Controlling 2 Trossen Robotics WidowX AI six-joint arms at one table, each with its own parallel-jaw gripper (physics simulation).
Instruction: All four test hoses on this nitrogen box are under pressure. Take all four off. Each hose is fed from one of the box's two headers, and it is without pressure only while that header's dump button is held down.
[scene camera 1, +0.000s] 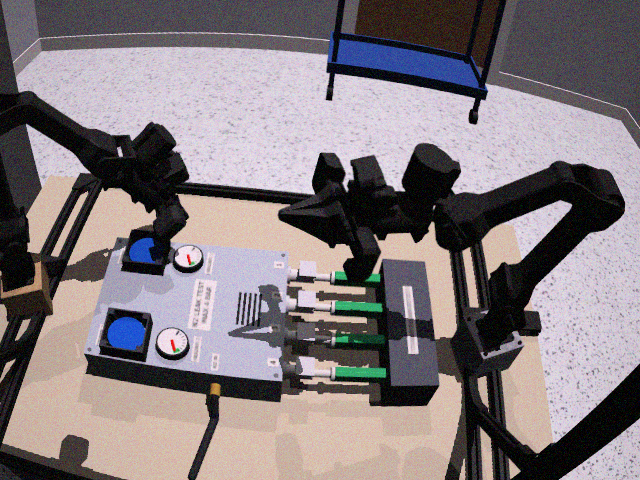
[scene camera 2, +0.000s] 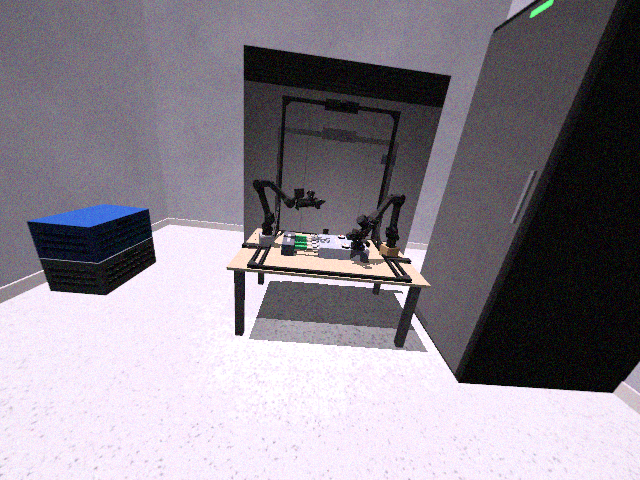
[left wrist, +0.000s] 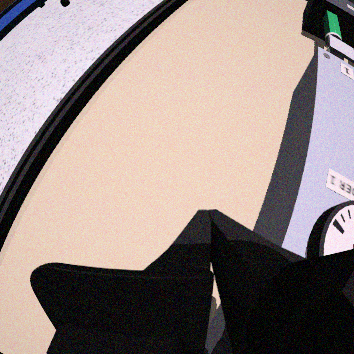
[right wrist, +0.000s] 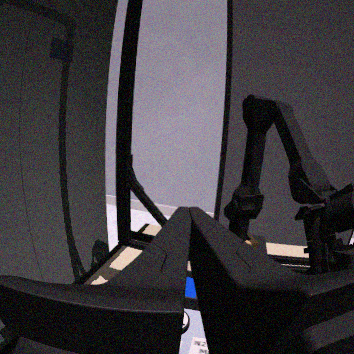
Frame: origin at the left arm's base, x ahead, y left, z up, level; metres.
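Seen in the pictures: left gripper, fingertip midpoint: (scene camera 1: 187, 217) (scene camera 2: 351, 249) (left wrist: 206, 218); right gripper, fingertip midpoint: (scene camera 1: 278, 214) (scene camera 2: 325, 201) (right wrist: 186, 216); left arm's base at its link origin: (scene camera 1: 20, 274) (scene camera 2: 390, 246); right arm's base at its link origin: (scene camera 1: 494, 331) (scene camera 2: 266, 233).
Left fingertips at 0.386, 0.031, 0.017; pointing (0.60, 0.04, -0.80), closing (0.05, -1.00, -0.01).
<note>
Offsets run from my left fingertips to a thing's top centre, as dx, dy, dz. "pt": to the spot under its first point.
The pale nitrogen box @[pt +0.057, -0.132, -0.021] (scene camera 1: 232, 268) (left wrist: 325, 125) has a far blue dump button @[-0.097, -0.059, -0.005] (scene camera 1: 139, 250), a near blue dump button @[-0.171, -0.235, -0.005] (scene camera 1: 125, 333) and two round gauges (scene camera 1: 188, 258) (scene camera 1: 172, 343). Green-gripped hoses lie in a row at the box's right side: the first @[pt +0.297, -0.222, -0.036] (scene camera 1: 372, 280) (left wrist: 332, 24), second @[pt +0.242, -0.270, -0.036] (scene camera 1: 356, 307), third @[pt +0.222, -0.336, -0.036] (scene camera 1: 361, 339) and fourth @[pt +0.191, -0.397, -0.036] (scene camera 1: 359, 372). My left gripper (scene camera 1: 159, 255) (left wrist: 206, 218) is shut and points down at the far button's right side; contact cannot be told. My right gripper (scene camera 1: 281, 212) (scene camera 2: 323, 200) (right wrist: 186, 216) is shut and empty, raised above the box's far right corner.
A dark block @[pt +0.257, -0.433, -0.021] (scene camera 1: 405, 372) stands at the hoses' right ends. A black supply hose @[pt -0.089, -0.423, -0.087] (scene camera 1: 205, 439) leaves the box's near side from a brass fitting @[pt -0.044, -0.350, -0.052] (scene camera 1: 215, 389). Black frame rails (scene camera 1: 242, 191) edge the table. A blue cart (scene camera 1: 403, 62) stands on the floor behind.
</note>
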